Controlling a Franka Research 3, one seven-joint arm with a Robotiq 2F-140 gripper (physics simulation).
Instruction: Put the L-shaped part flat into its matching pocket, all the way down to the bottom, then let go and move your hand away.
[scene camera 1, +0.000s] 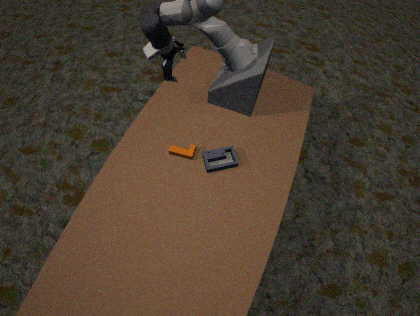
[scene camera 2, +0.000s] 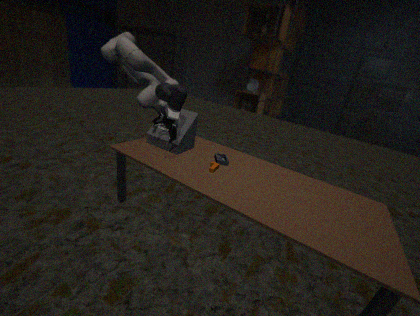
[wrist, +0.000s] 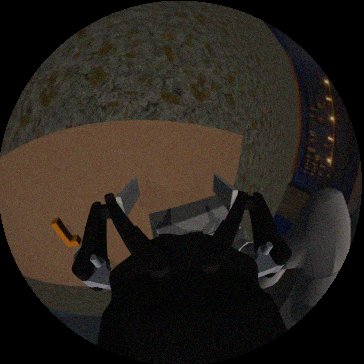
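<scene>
The orange L-shaped part lies flat on the table, beside the dark grey tray. The tray has raised walls, a light floor and a dark block along one side; the part is outside it. The tray does not show in the wrist view. My gripper is open and empty, raised near the table's edge by the robot base, well away from both the part and the tray. The pocket's fine outline is too small to tell.
The grey wedge-shaped robot base stands at the end of the brown table. Beyond the table's edges is a mottled floor. A wooden shelf stands far behind in scene camera 2.
</scene>
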